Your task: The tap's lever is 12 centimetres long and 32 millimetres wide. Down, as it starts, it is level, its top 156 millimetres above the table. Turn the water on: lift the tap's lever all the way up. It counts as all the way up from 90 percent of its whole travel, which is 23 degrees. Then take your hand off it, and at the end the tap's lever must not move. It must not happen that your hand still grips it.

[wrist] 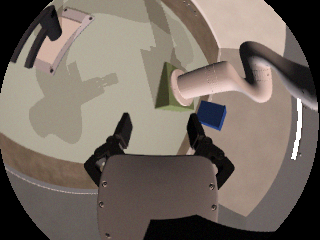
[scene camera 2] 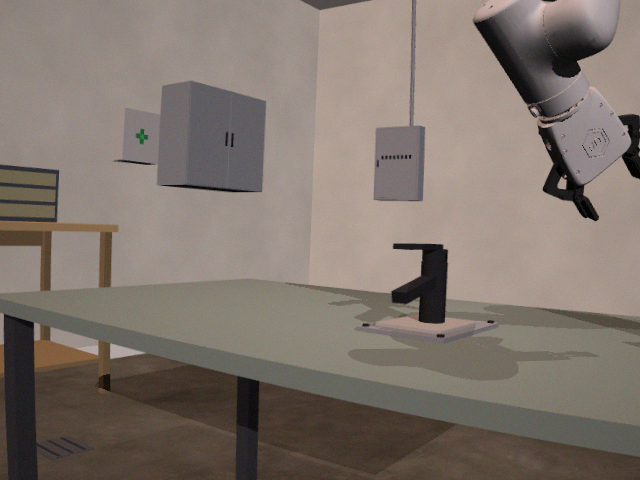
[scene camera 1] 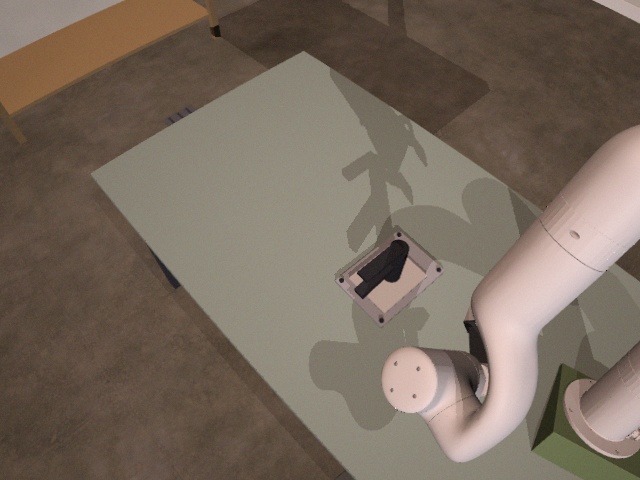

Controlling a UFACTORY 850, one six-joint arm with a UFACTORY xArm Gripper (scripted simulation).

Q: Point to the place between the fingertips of my gripper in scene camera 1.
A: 499, 377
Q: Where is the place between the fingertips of my gripper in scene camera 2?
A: At 616, 197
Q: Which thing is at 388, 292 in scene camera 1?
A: A black tap.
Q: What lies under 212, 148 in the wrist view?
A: My gripper.
